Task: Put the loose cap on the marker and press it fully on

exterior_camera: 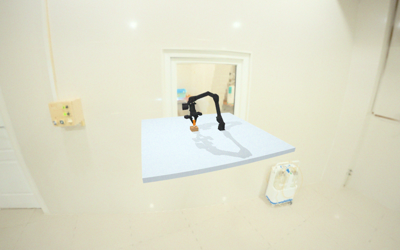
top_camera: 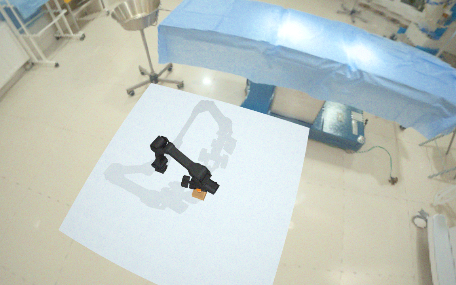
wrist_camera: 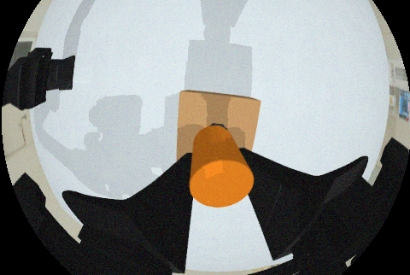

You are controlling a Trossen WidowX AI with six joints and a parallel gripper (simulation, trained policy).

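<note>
The orange cap is 1 cm above my gripper tip. Also, from my gripper tip: tan holder block (6 cm below).
</note>
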